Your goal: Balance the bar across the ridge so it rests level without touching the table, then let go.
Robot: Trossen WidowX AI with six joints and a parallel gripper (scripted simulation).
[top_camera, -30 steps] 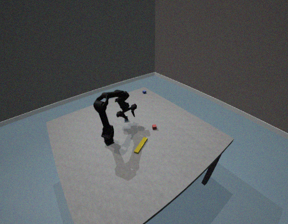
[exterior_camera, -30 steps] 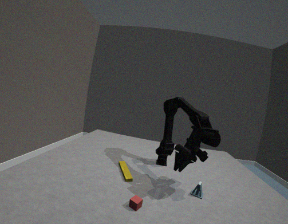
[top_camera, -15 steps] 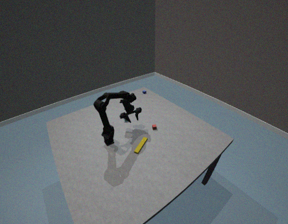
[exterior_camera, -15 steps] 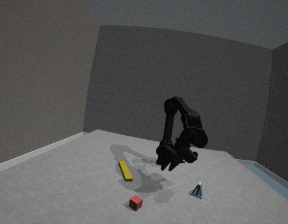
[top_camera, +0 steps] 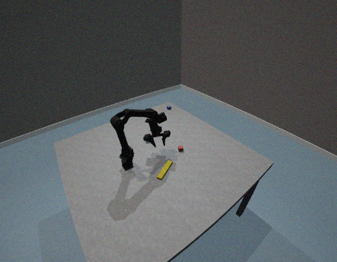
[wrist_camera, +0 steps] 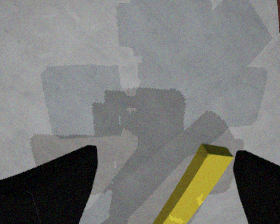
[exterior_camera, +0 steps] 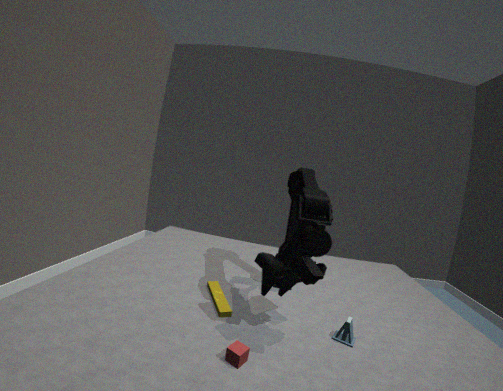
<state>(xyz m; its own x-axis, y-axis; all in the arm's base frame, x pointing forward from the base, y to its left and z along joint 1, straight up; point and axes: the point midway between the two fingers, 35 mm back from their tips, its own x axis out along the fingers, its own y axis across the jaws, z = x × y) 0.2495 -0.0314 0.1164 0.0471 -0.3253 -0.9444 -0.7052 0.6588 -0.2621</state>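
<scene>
Right now the yellow bar is 14 cm to the right of my gripper tip, 8 cm below it and 6 cm behind it. The rest, counted from my gripper tip: red cube (15 cm ahead, 7 cm below, 5 cm to the right); then blue cube (54 cm to the left, 49 cm ahead, 7 cm below).
</scene>
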